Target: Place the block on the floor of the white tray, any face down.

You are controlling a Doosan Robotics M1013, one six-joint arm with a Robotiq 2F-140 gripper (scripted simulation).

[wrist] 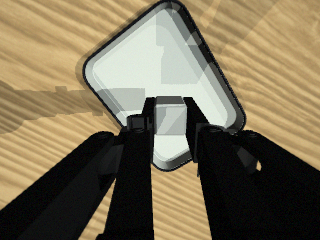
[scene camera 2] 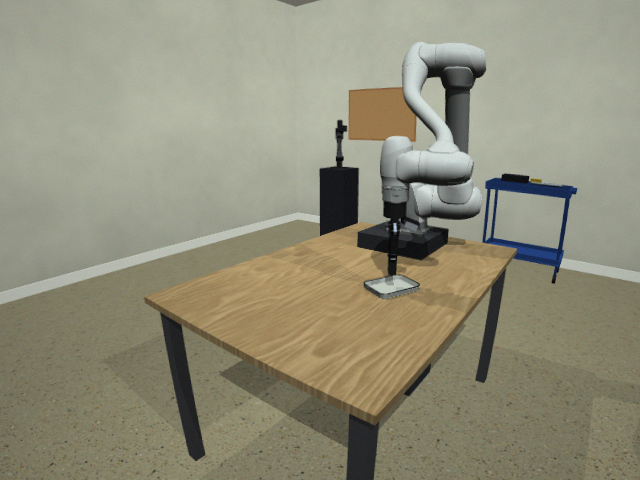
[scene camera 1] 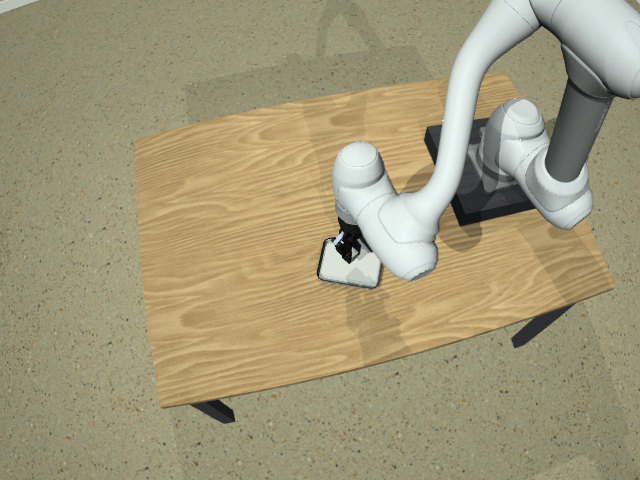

Labels:
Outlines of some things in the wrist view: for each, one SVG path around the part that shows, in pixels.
My gripper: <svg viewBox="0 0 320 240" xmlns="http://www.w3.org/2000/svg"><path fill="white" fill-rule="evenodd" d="M183 97L187 105L185 136L193 163L198 163L197 177L200 177L212 240L320 240L320 171L253 130L241 130L235 136L231 135L223 126L210 124L192 97ZM155 97L146 97L141 114L127 116L127 126L122 127L117 136L114 136L109 131L99 131L92 134L0 210L0 240L78 240L115 179L104 232L98 234L95 240L154 240L151 163L153 163L155 137Z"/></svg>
A block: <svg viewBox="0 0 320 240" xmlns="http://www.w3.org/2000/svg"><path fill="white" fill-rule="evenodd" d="M157 96L154 102L154 133L157 136L185 135L187 105L183 97Z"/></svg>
A white tray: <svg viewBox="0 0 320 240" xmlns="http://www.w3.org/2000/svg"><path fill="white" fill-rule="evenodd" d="M155 134L152 165L156 169L163 172L171 172L193 161L185 135L157 136ZM84 62L82 74L85 83L121 127L127 126L127 116L142 113L146 97L156 98L157 96L192 97L210 124L225 127L231 135L236 136L238 131L243 130L246 125L247 118L244 109L188 9L178 0L158 1L90 55Z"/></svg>

